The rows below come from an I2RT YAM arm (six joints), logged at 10 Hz.
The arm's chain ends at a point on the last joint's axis. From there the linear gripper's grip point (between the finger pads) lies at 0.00 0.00 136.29 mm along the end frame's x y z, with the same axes.
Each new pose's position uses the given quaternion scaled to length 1; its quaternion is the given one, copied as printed.
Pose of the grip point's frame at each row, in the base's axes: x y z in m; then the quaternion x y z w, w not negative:
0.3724 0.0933 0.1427 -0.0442 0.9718 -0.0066 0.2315
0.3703 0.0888 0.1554 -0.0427 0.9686 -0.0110 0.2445
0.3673 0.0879 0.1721 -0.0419 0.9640 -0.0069 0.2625
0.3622 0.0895 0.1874 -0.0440 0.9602 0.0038 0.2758
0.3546 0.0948 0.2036 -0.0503 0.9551 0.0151 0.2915
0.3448 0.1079 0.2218 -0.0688 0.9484 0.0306 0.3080
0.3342 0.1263 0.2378 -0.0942 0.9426 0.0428 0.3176
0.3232 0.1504 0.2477 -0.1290 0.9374 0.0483 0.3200
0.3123 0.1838 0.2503 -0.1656 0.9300 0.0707 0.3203
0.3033 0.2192 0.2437 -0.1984 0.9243 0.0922 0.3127
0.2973 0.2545 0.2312 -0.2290 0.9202 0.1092 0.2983
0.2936 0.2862 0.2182 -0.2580 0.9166 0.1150 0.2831
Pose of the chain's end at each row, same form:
0.3110 0.0923 0.2644 -0.0442 0.9718 -0.0066 0.2315
0.3056 0.0889 0.2754 -0.0427 0.9686 -0.0110 0.2445
0.2982 0.0867 0.2896 -0.0419 0.9640 -0.0069 0.2625
0.2901 0.0852 0.3030 -0.0440 0.9602 0.0038 0.2758
0.2789 0.0869 0.3167 -0.0503 0.9551 0.0151 0.2915
0.2658 0.0942 0.3320 -0.0688 0.9484 0.0306 0.3080
0.2537 0.1071 0.3461 -0.0942 0.9426 0.0428 0.3176
0.2431 0.1268 0.3554 -0.1290 0.9374 0.0483 0.3200
0.2343 0.1514 0.3573 -0.1656 0.9300 0.0707 0.3203
0.2295 0.1791 0.3510 -0.1984 0.9243 0.0922 0.3127
0.2293 0.2085 0.3400 -0.2290 0.9202 0.1092 0.2983
0.2310 0.2376 0.3290 -0.2580 0.9166 0.1150 0.2831

